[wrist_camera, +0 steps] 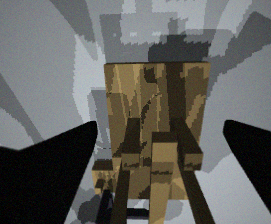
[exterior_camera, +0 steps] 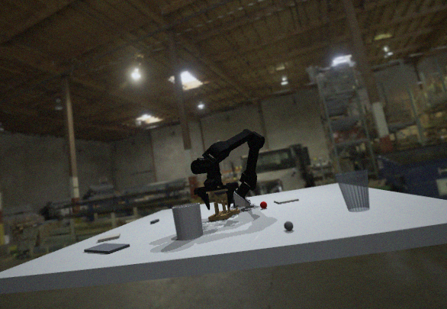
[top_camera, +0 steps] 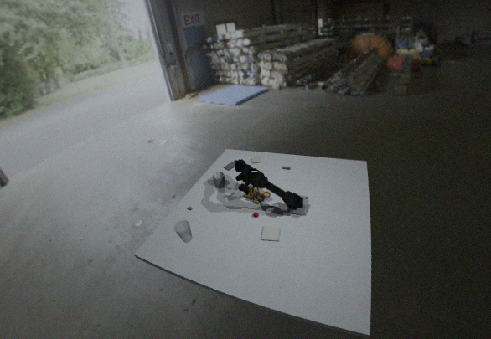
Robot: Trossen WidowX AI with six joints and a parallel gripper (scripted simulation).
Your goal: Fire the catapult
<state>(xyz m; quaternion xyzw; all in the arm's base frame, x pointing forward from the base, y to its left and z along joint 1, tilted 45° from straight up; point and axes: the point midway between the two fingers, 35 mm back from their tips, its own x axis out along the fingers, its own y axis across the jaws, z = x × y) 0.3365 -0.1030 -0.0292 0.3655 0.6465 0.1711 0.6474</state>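
My gripper tip is now 190 mm to the right of the red ball, 90 mm past it and 30 mm above it. Round my gripper tip: small wooden catapult 60 mm behind, 40 mm to the left, 10 mm above; then pale flat tile 320 mm to the left, 210 mm behind, 40 mm below; then grey-white cylindrical mug 270 mm ahead, 80 mm to the right, 10 mm below.
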